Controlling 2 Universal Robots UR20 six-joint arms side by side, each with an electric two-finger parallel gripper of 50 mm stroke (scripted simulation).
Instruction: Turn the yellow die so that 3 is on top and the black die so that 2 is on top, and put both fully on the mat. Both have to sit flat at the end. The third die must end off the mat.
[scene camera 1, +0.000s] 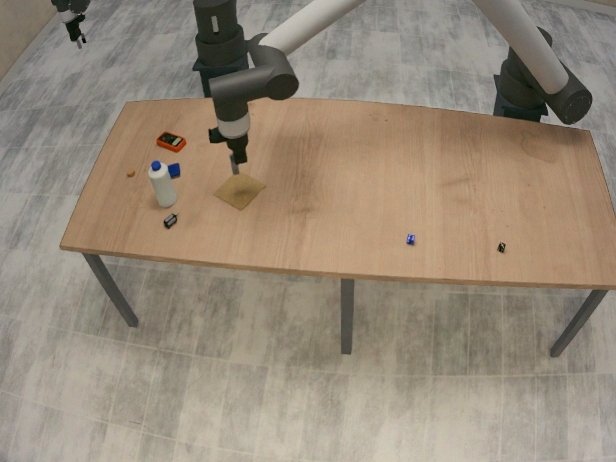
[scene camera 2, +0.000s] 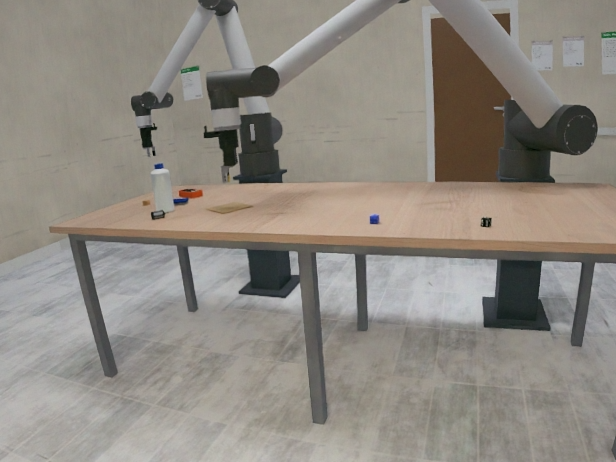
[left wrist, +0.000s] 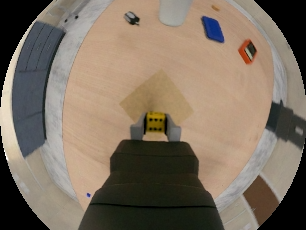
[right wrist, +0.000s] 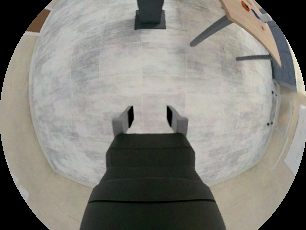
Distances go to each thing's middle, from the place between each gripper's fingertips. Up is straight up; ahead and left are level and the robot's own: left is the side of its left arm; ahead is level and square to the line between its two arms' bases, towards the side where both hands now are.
Scene:
Right now the tan mat (scene camera 1: 239, 190) is 120 mm below my left hand. From my left hand the other things lie so: white bottle (scene camera 1: 159, 175) (90 mm ahead, 270 mm to the right, 30 mm below).
Right now my right hand is 87 cm short of the white bottle, 95 cm to the right of it and 7 cm above it. The rest, counted from my right hand: tan mat: 78 cm ahead, 122 cm to the left, 16 cm below.

